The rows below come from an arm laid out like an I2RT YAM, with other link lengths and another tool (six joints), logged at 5 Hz.
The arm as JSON. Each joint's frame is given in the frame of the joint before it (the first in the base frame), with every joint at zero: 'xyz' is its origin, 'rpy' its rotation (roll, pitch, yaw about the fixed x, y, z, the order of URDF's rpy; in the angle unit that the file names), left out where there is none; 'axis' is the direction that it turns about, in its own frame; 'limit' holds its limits. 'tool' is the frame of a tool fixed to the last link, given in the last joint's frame.
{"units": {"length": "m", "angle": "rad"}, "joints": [
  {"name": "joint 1", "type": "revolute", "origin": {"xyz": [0.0, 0.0, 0.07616], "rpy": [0.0, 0.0, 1.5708]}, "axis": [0.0, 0.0, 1.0], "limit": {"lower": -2.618, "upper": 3.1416}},
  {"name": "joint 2", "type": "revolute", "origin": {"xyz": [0.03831, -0.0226, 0.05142], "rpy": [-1.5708, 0.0, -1.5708]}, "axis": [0.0, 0.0, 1.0], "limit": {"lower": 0.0, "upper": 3.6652}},
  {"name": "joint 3", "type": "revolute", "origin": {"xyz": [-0.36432, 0.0, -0.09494], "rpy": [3.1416, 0.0, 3.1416]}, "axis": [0.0, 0.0, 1.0], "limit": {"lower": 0.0, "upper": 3.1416}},
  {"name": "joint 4", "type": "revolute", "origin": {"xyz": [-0.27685, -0.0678, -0.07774], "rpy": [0.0, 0.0, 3.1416]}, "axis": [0.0, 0.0, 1.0], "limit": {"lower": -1.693, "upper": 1.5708}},
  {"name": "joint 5", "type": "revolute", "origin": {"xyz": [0.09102, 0.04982, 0.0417], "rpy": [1.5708, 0.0, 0.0]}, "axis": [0.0, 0.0, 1.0], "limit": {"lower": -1.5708, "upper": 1.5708}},
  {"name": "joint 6", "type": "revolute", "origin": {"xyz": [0.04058, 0.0, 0.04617], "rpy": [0.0, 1.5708, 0.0]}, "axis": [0.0, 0.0, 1.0], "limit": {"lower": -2.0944, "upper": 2.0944}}
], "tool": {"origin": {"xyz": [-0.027, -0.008, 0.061], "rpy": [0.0, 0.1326, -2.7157]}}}
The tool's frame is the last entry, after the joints.
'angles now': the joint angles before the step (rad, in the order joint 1, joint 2, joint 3, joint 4, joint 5, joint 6). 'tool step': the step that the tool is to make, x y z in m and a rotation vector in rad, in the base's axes. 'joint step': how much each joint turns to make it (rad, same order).
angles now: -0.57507 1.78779 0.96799 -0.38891 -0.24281 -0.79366
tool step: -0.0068 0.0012 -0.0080 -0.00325 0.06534 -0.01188
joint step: 0.00382 0.01715 0.00052 -0.03600 0.04120 0.00230
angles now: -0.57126 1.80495 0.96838 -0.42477 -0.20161 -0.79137
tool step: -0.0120 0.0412 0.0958 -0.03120 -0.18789 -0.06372
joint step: 0.06651 -0.28989 0.00090 -0.08210 -0.01138 0.15003
